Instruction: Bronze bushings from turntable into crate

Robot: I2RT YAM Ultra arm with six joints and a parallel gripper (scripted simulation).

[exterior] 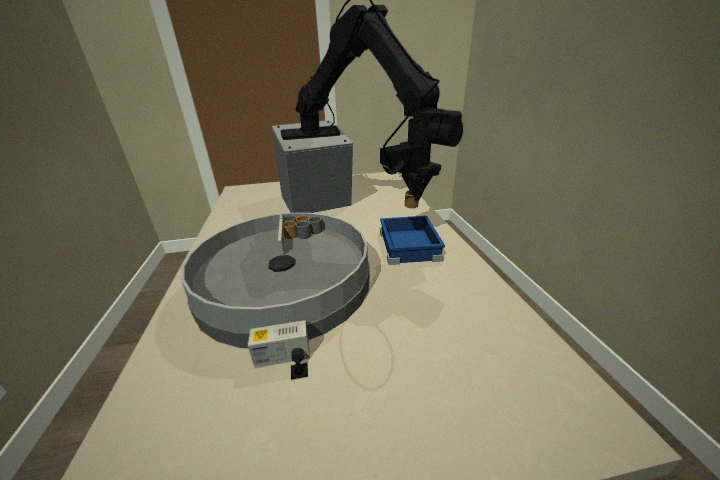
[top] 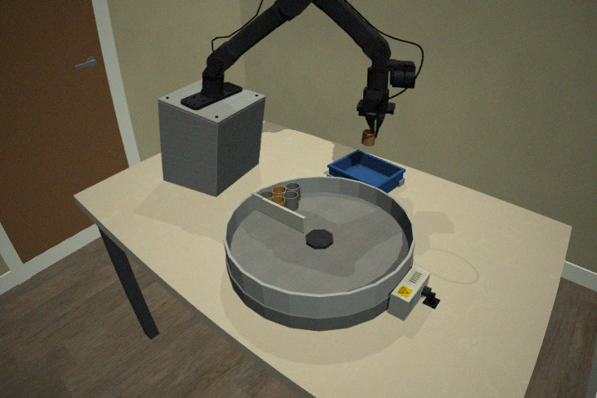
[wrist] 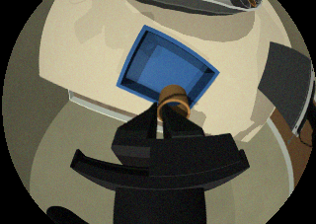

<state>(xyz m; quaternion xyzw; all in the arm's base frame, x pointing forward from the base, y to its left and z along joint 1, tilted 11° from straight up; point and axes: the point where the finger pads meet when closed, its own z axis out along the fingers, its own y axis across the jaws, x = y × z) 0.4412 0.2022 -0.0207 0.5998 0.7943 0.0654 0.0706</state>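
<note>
Now: hand 140 mm above the blue crate, 20 mm past it and 10 mm to the left of it. From my hand the other things lie so: grey turntable 380 mm to the right, 110 mm below, 40 mm ahead.
</note>
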